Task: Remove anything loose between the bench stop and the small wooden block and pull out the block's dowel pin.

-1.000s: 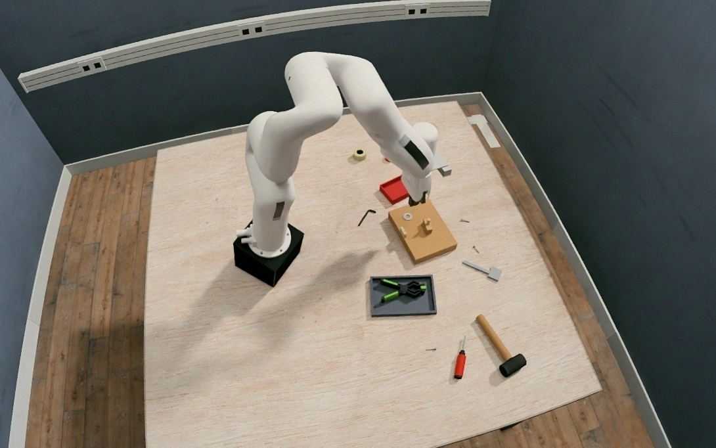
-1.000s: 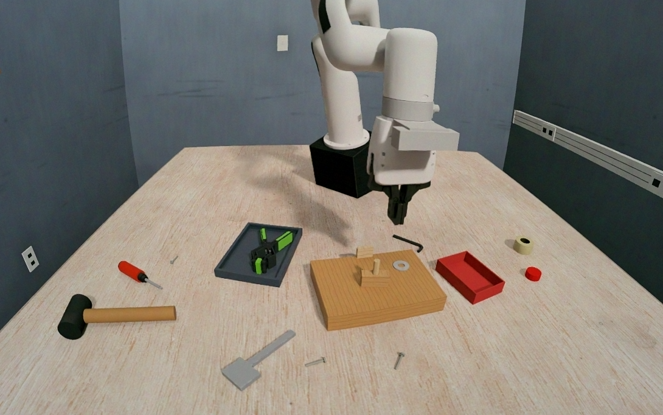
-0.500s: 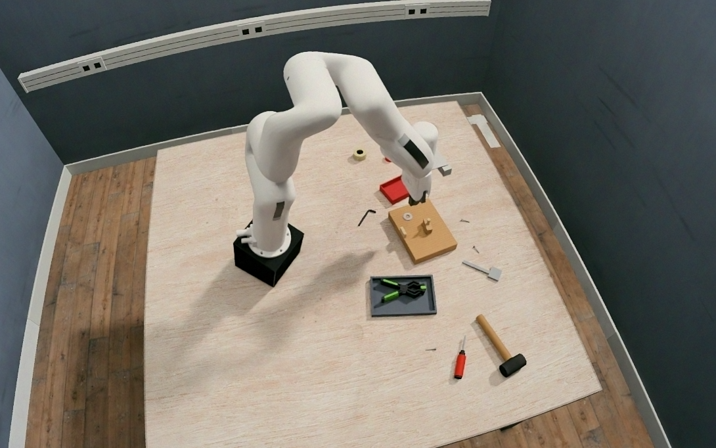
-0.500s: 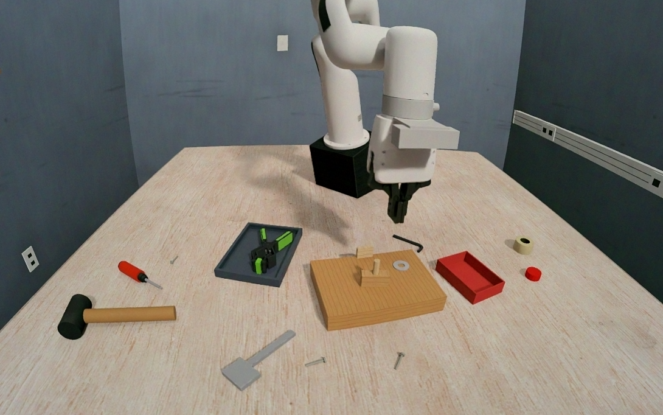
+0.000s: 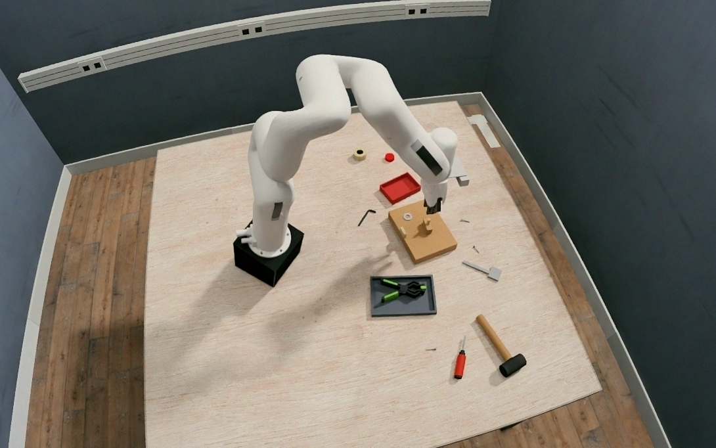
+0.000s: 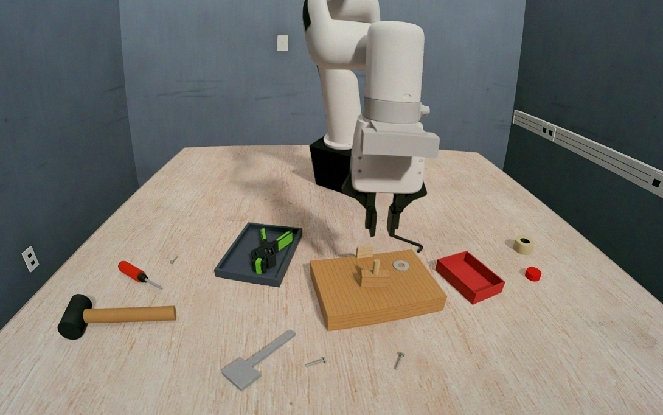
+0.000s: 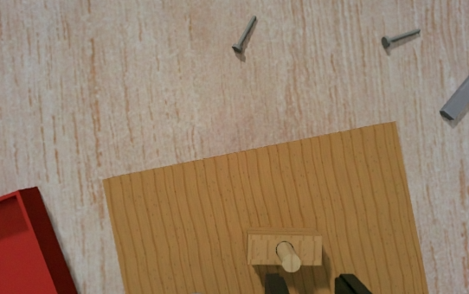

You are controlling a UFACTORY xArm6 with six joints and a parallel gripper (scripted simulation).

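The dowel pin is 9 cm below my hand. Round my hand: small wooden block (11 cm below); then red tray (20 cm to the left, 14 cm below, 2 cm behind); then washer (12 cm below, 6 cm to the left, 4 cm behind).
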